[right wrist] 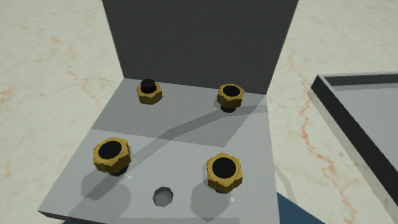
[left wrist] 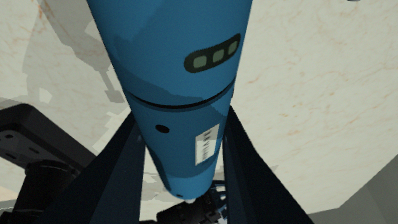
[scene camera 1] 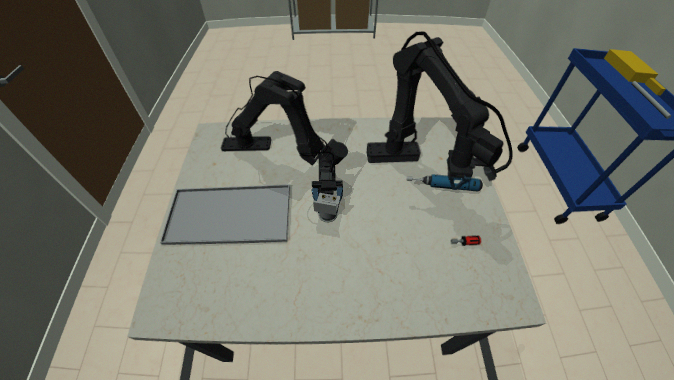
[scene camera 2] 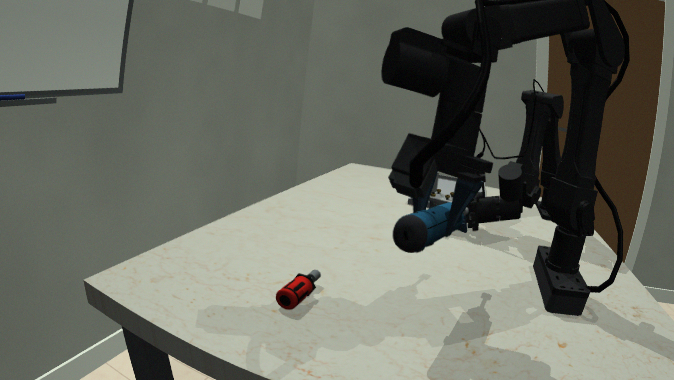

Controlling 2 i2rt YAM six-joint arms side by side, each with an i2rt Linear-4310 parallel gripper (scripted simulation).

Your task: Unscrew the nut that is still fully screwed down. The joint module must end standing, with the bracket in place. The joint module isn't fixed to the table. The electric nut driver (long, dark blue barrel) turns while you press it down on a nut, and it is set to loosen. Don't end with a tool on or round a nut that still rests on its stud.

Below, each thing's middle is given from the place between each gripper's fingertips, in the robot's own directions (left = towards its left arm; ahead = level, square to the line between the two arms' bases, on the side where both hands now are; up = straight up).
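Labels:
Right gripper: 5 cm below the grey bracket [right wrist: 190, 56]. Counted from my right hand, the shallow grey tray [scene camera 1: 244, 214] is 2 cm below, 4 cm ahead and 34 cm to the right; the red-handled hand driver [scene camera 2: 288, 297] is 1 cm below, 7 cm ahead and 45 cm to the left.
Counted from my left hand [scene camera 1: 454, 184], the red-handled hand driver is 11 cm below, 5 cm to the left and 15 cm ahead; the shallow grey tray is 12 cm below, 74 cm to the right and 12 cm ahead; the grey bracket is 5 cm below, 40 cm to the right and 8 cm ahead.

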